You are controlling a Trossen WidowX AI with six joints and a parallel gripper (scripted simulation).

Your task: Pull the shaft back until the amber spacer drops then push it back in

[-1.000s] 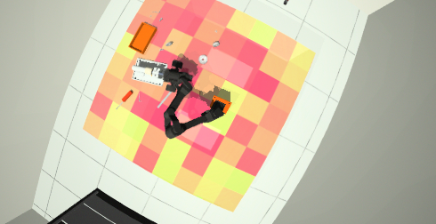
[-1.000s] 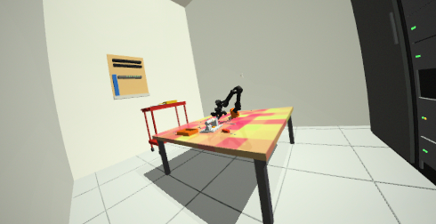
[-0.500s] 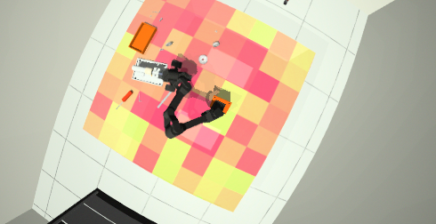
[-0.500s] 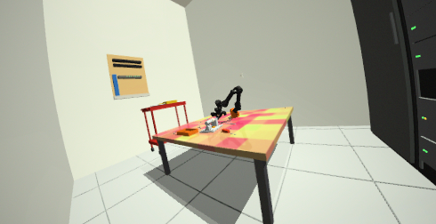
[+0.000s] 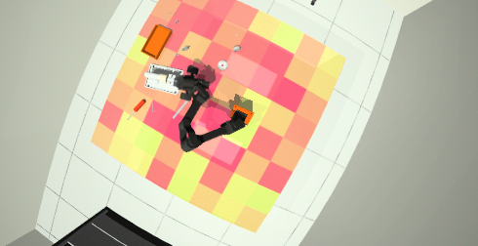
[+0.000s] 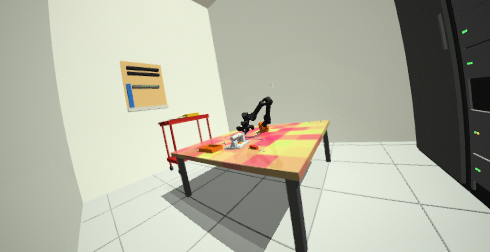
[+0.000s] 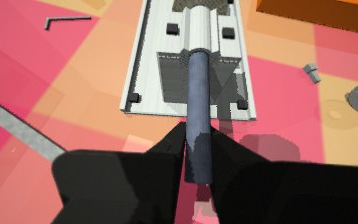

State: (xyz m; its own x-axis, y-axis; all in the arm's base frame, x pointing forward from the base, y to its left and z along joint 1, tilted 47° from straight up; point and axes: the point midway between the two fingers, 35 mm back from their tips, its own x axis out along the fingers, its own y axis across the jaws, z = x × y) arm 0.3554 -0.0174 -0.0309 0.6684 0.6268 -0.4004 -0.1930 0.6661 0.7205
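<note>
Right now the dark blue-grey shaft is 6 cm ahead of my gripper tip, 1 cm to the left of it and 3 cm above it. Also, from my gripper tip: amber spacer (11 cm ahead, 2 cm to the left, 5 cm below); then cream spacer (9 cm ahead, 2 cm to the left, 2 cm above); then grey flat bar (4 cm behind, 14 cm to the left, 5 cm below).
</note>
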